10 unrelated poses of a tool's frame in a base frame.
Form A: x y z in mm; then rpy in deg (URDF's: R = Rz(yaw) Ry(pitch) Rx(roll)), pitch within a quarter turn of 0, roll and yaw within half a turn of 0.
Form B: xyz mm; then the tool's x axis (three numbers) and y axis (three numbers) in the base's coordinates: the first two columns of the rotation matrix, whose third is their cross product. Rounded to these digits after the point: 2 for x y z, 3 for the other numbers.
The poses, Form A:
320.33 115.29 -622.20 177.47 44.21 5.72
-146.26 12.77 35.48 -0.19 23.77 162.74
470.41 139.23 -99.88 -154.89 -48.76 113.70
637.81 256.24 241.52 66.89 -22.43 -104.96
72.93 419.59 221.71 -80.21 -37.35 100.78
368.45 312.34 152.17 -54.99 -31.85 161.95
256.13 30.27 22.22 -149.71 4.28 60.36
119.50 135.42 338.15 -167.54 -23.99 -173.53
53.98 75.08 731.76 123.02 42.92 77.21
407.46 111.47 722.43 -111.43 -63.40 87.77
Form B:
320.33 115.29 -622.20 0.713 0.071 -0.697 0.130 -0.991 0.032
-146.26 12.77 35.48 -0.874 0.272 -0.403 -0.295 -0.955 -0.003
470.41 139.23 -99.88 -0.265 0.604 0.752 0.701 0.656 -0.280
637.81 256.24 241.52 -0.239 -0.893 0.382 0.470 0.238 0.850
72.93 419.59 221.71 -0.149 0.781 0.607 -0.279 0.555 -0.783
368.45 312.34 152.17 -0.808 0.263 0.528 -0.589 -0.412 -0.696
256.13 30.27 22.22 0.493 0.867 -0.075 0.732 -0.460 -0.503
119.50 135.42 338.15 -0.908 -0.103 0.407 -0.197 0.960 -0.197
53.98 75.08 731.76 0.162 0.714 -0.681 0.658 0.436 0.614
407.46 111.47 722.43 0.017 0.447 0.894 0.397 0.817 -0.417

